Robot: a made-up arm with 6 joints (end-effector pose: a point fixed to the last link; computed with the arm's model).
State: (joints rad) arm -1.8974 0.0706 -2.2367 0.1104 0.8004 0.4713
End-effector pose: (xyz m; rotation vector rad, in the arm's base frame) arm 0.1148 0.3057 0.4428 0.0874 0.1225 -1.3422
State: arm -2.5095 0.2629 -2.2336 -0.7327 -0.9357 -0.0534
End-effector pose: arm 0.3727 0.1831 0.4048 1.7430 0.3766 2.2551
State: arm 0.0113 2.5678 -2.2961 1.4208 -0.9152 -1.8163
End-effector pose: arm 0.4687 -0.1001 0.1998 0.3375 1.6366 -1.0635
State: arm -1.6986 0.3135 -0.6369 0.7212 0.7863 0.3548
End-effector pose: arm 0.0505 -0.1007 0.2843 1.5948 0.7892 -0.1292
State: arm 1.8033 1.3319 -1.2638 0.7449 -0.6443 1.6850
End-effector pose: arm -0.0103 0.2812 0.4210 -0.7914 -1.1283 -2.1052
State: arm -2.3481 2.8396 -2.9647 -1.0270 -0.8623 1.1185
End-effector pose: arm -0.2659 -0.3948 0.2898 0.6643 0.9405 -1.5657
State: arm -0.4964 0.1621 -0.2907 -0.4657 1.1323 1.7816
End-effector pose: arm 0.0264 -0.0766 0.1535 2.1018 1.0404 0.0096
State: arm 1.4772 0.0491 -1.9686 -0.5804 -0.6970 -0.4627
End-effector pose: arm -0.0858 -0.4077 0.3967 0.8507 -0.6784 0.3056
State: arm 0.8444 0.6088 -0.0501 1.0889 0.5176 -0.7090
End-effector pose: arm 0.0305 0.1233 0.1190 -0.8833 2.3107 1.0799
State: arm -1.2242 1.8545 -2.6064 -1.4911 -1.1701 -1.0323
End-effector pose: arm 0.1943 -0.1743 0.5213 1.7214 0.3234 2.4890
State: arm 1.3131 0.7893 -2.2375 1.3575 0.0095 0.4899
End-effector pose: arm -0.0351 -0.1280 0.6241 -0.0014 -0.0602 -3.1219
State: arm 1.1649 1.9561 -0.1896 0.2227 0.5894 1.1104
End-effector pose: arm -0.0085 0.0221 0.0163 -0.2347 -2.6658 0.8463
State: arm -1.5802 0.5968 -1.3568 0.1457 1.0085 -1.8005
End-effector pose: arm 0.0157 -0.0885 0.4038 0.2936 -2.3605 2.0352
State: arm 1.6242 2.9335 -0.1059 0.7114 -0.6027 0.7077
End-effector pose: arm 0.0517 -0.0349 -0.0437 -0.5781 2.6065 -1.0005
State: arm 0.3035 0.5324 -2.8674 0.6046 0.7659 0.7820
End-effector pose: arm -0.3444 -0.0522 0.4948 -0.4856 0.0253 1.4834
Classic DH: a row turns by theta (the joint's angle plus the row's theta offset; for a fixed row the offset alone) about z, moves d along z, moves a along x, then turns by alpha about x. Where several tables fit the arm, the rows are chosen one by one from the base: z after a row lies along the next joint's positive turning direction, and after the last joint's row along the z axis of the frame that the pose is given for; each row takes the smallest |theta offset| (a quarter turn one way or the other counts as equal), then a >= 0, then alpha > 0; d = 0 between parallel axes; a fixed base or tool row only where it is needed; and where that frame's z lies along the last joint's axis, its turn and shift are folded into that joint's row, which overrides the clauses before.
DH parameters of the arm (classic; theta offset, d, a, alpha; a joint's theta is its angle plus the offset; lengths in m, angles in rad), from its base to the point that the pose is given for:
joint 1: 0 0.1278 0 -1.5708
joint 2: 0.136 0 -0.2124 0
joint 3: 1.3476 0 -0.0168 1.5708
joint 4: 0 0.1917 0 -1.5708
joint 5: 0 0 0.0001 1.5708
joint 6: 0 0.1346 0 0

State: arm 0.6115 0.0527 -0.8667 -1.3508 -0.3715 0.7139
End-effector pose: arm -0.0546 0.0199 0.4333 -0.6213 0.2685 0.0964
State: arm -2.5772 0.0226 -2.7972 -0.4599 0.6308 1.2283
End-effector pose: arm 0.3895 0.2884 0.2966 -0.8201 -0.1684 -1.5459
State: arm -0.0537 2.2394 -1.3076 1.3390 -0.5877 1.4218
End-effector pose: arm 0.3757 -0.0929 0.0705 2.2751 0.1118 0.8726
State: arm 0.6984 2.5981 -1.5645 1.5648 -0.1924 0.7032
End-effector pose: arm 0.3214 0.2363 -0.0408 2.0192 1.8995 0.8693
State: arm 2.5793 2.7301 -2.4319 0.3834 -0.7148 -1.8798
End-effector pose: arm -0.4155 0.3008 0.2205 -1.0948 -0.3525 0.7503
